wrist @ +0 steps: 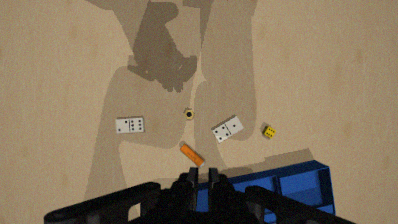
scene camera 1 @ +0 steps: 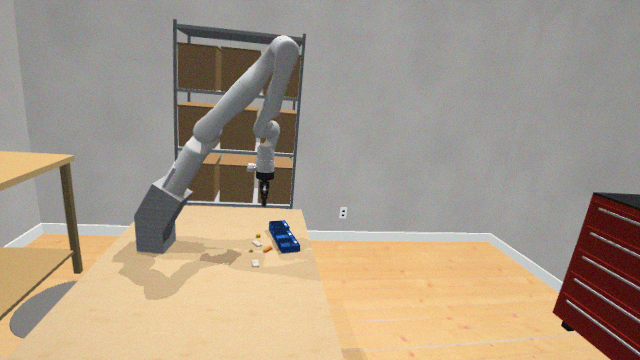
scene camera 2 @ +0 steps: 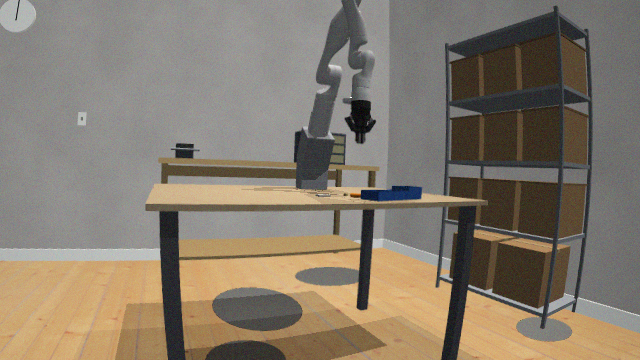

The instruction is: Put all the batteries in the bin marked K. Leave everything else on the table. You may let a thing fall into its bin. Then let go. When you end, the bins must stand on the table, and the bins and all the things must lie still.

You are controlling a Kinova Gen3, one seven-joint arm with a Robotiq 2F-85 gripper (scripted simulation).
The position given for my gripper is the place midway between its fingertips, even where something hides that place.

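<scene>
My gripper [scene camera 2: 360, 143] [wrist: 203, 179], seen.
</scene>
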